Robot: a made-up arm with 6 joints.
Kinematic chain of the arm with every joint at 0, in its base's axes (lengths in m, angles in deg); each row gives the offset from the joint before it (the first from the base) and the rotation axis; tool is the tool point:
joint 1: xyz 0 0 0.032 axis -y
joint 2: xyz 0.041 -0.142 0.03 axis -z
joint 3: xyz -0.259 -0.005 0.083 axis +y
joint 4: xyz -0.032 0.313 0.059 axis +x
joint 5: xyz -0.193 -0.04 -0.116 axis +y
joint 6: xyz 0 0.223 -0.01 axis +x
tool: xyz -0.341 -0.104 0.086
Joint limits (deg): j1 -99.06..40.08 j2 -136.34..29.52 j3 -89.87..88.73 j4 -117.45..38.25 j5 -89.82..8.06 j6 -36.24..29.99
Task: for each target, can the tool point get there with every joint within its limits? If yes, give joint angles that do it. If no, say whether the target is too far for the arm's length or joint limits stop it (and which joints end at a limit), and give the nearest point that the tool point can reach.
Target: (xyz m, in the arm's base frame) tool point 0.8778 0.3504 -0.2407
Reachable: no: joint limits stop it (at a limit: joint 2, joint 3, joint 4, joint 6) | nearest point 0.6773 0.3575 -0.1784 | short by 0.210 m
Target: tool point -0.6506 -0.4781 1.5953
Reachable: no: too far | nearest point -0.3727 -0.3382 0.9276 | short by 0.737 m
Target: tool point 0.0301 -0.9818 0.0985
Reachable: yes | joints -81.46 -95.84 25.87 -36.44 -63.37 -24.37
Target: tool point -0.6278 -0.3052 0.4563
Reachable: yes | joints -32.05 -18.50 3.82 -66.70 -38.54 -3.40
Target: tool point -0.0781 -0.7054 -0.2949
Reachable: yes | joints -9.11 -95.24 -20.66 -42.50 -71.02 -18.78
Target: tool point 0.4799 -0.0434 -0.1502
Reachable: no: joint limits stop it (at a limit: joint 2, joint 3, joint 4, joint 5) | nearest point 0.4636 -0.1008 -0.1440 | short by 0.060 m
